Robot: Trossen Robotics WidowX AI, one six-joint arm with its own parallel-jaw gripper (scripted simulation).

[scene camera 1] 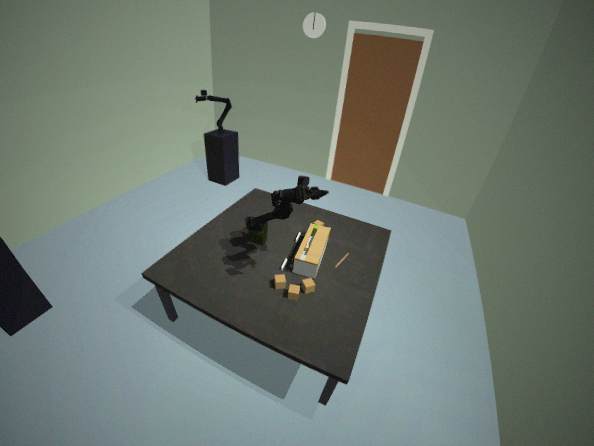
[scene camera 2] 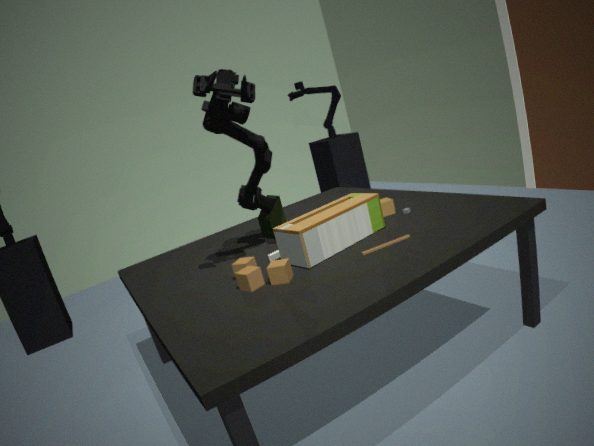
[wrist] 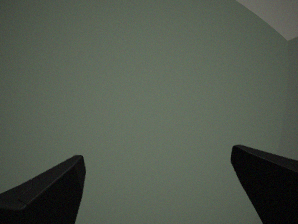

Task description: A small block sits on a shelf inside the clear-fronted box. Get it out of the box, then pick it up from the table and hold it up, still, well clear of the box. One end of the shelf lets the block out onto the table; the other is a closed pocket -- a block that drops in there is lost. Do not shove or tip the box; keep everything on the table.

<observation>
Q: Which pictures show the long box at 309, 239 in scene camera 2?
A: Scene camera 1 and scene camera 2 only.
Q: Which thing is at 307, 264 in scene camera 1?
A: A long box.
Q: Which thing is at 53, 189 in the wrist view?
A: My gripper.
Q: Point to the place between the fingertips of my gripper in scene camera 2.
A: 230, 74
</observation>
